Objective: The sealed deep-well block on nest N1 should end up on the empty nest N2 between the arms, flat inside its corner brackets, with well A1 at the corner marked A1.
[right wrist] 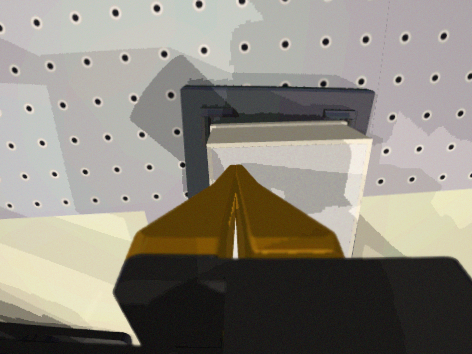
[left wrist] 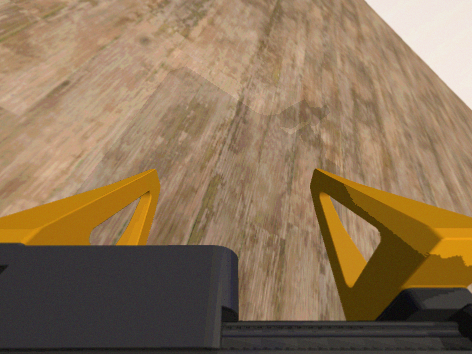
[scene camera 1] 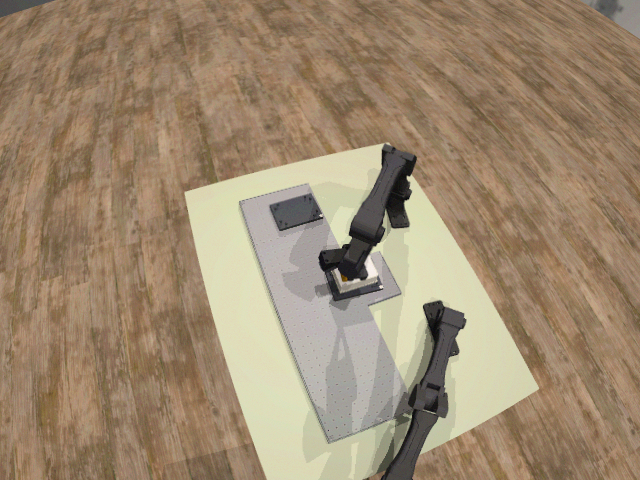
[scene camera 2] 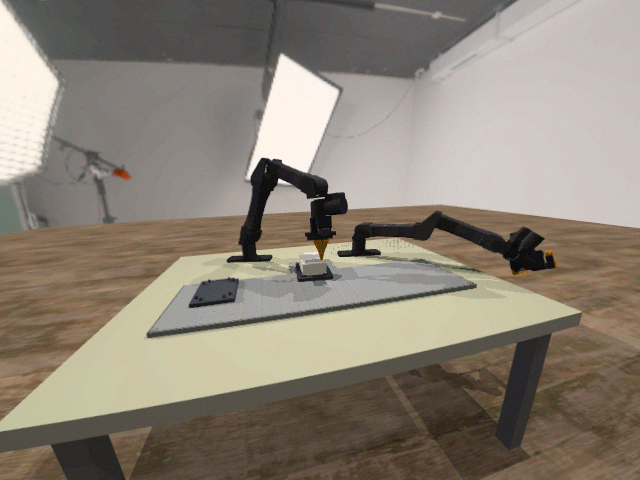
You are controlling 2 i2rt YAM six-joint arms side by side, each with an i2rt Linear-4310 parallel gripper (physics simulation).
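Seen in the pictures: left gripper, fingertip midpoint: (left wrist: 235, 177) (scene camera 2: 541, 268); right gripper, fingertip midpoint: (right wrist: 235, 175) (scene camera 1: 344, 281) (scene camera 2: 321, 260); left arm's base, link origin: (scene camera 1: 440, 329) (scene camera 2: 358, 253); right arm's base, link origin: (scene camera 1: 394, 207) (scene camera 2: 250, 259).
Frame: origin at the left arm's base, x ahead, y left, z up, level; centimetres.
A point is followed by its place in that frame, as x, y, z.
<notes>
The sealed deep-well block (scene camera 1: 356, 282) {24.4, -19.6, 6.4} (scene camera 2: 313, 267) {30.0, -23.5, 5.3} (right wrist: 310, 170) {28.6, -24.3, 6.7}, pale with a whitish seal, stands on nest N2 (scene camera 1: 356, 292) {24.3, -18.2, 2.4} (scene camera 2: 314, 277) {31.9, -23.3, 2.4} (right wrist: 280, 101) {31.3, -23.0, 2.5} between the arms. Its far face and top show in the right wrist view; I cannot tell whether it is fully flat, nor where well A1 is. The dark nest N1 (scene camera 1: 296, 212) {37.2, -53.3, 2.5} (scene camera 2: 214, 292) {39.5, -54.1, 2.5} is empty. My right gripper (scene camera 1: 344, 277) {28.2, -20.5, 7.1} (scene camera 2: 321, 258) {28.2, -20.5, 7.1} (right wrist: 235, 175) {28.2, -20.5, 7.1} is shut on nothing, its tips at or just over the block's top; contact is unclear. My left gripper (scene camera 2: 535, 264) {30.4, 65.9, -0.5} (left wrist: 235, 177) {30.4, 65.9, -0.5} is open and empty, away from the nests.
Both nests stand on a grey perforated baseplate (scene camera 1: 346, 382) {34.2, 10.2, 1.3} (scene camera 2: 361, 297) {46.2, -10.7, 1.3} (right wrist: 300, 20) {35.9, -23.7, 1.3} on the pale green table (scene camera 1: 222, 310) {67.2, -20.5, 0.0} (scene camera 2: 284, 356) {66.2, -31.6, 0.0}. Small white marks show beside nests N1 and N2 in scene camera 1. The left arm reaches out past the table's edge, over the wooden floor (left wrist: 225, 125).
</notes>
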